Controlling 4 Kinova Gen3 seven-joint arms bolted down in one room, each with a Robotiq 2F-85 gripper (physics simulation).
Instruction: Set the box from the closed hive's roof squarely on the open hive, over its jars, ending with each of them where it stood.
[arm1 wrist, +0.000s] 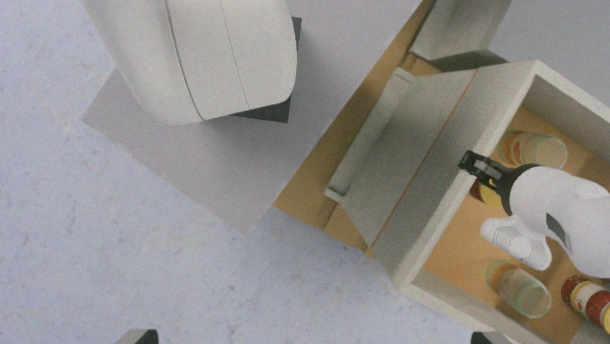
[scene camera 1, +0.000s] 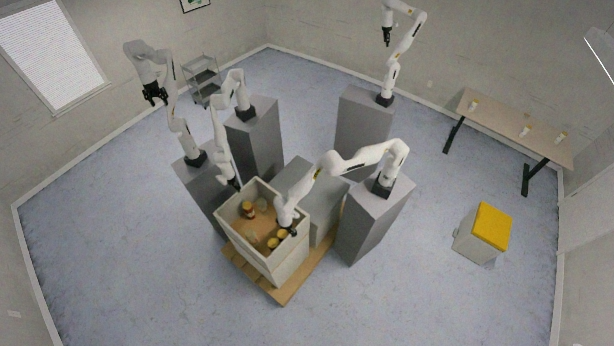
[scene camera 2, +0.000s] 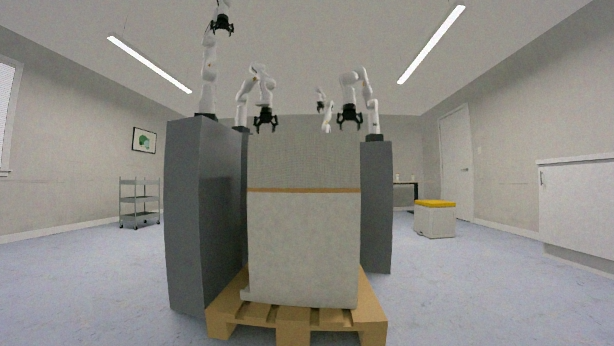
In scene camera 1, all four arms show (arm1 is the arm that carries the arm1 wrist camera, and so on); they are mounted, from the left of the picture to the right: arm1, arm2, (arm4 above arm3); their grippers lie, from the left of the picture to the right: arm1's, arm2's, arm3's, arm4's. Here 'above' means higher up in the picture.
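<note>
The box (arm1 wrist: 457, 145) (scene camera 1: 232, 204) (scene camera 2: 304, 165) sits on the open hive (arm1 wrist: 390, 165) (scene camera 1: 295, 260) (scene camera 2: 304, 240), edges lined up, no gap at the seam in scene camera 2. Inside stand several jars, among them a red one (scene camera 1: 248, 211) and a glass one (arm1 wrist: 520, 290). The closed hive's grey roof (scene camera 1: 320, 192) is bare. Arm2's gripper (scene camera 1: 238, 189) and arm3's gripper (scene camera 1: 292, 233) are over opposite walls. In scene camera 2 the left gripper (scene camera 2: 265, 130) and right gripper (scene camera 2: 349, 128) hang open above the box. Arm1's gripper (arm1 wrist: 315, 337) (scene camera 1: 159, 102) is open, high left. Arm4's gripper (scene camera 1: 386, 44) is high, seen edge-on.
Both hives stand on a wooden pallet (scene camera 1: 284, 299) (scene camera 2: 292, 320) among grey pedestals (scene camera 1: 375, 220) (scene camera 2: 182, 210). A yellow-lidded box (scene camera 1: 492, 226) (scene camera 2: 435, 203) stands at the right, a table (scene camera 1: 500, 118) with small jars at the back right, and a cart (scene camera 1: 204, 76) (scene camera 2: 139, 200) at the left.
</note>
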